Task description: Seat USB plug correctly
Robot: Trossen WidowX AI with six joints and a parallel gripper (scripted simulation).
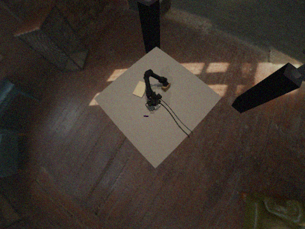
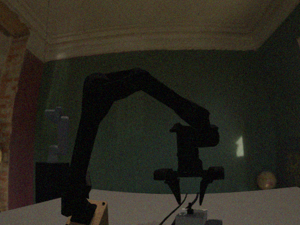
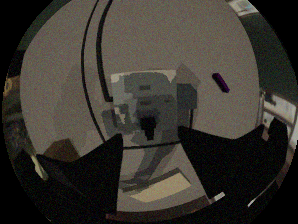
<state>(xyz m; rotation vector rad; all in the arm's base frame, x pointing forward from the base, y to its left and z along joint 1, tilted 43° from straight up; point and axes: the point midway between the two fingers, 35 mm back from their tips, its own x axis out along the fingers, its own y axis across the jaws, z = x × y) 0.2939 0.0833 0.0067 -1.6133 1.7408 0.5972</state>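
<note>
Right now my gripper tip is 20 mm above the dark USB plug. Round my gripper tip: purple object 190 mm ahead, 100 mm below, 10 mm to the left; tan sheet 310 mm to the right, 100 mm below, 40 mm behind.
</note>
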